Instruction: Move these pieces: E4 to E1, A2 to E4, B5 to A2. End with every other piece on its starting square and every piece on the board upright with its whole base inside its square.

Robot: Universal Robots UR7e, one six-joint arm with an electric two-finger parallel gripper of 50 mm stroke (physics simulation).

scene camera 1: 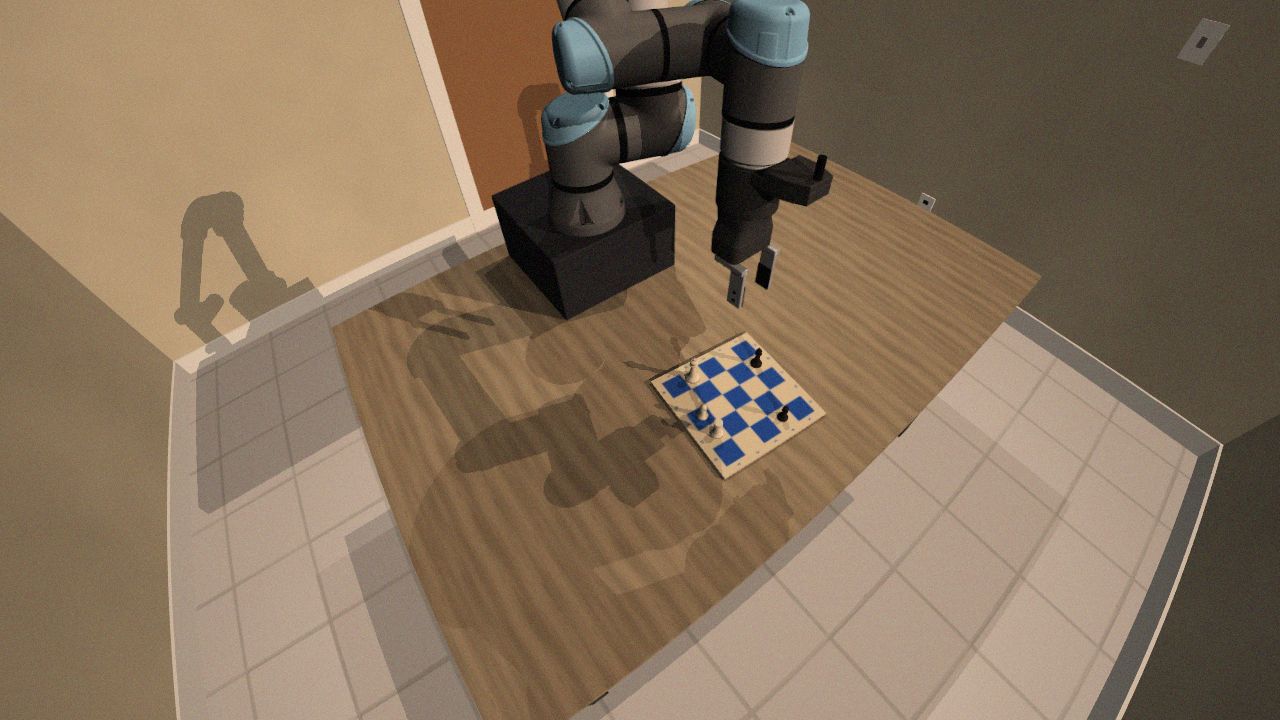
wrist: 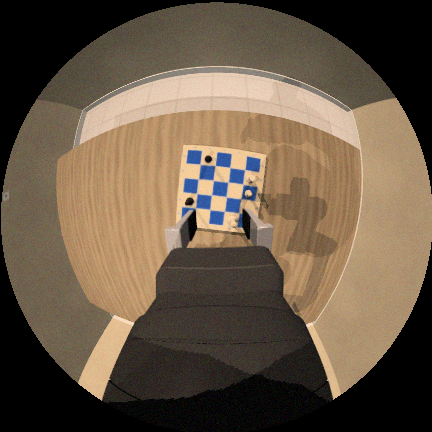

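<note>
The blue and cream board (scene camera 1: 725,471) (wrist: 181,172) lies on the table; its rim labels are too small to read, so I cannot name squares. One black piece (scene camera 1: 756,359) (wrist: 189,201) stands beside the corner square at the robot-side edge. Another black piece (scene camera 1: 784,414) (wrist: 208,159) stands on the far edge. A white piece (scene camera 1: 702,412) (wrist: 248,193) is on the blue middle square of the right edge in the wrist view, next to a white piece (scene camera 1: 716,429) (wrist: 251,179). A taller white piece (scene camera 1: 691,372) (wrist: 233,221) is on the robot-side edge. My gripper (scene camera 1: 750,292) (wrist: 219,218) is open, high above the board's robot-side edge.
The wooden table (scene camera 1: 501,573) (wrist: 115,200) extends around the board. The black base block (scene camera 1: 617,268) carries the arm and stands behind the board. Arm shadows fall on the table left of the board in the scene view. The walls are beyond the table.
</note>
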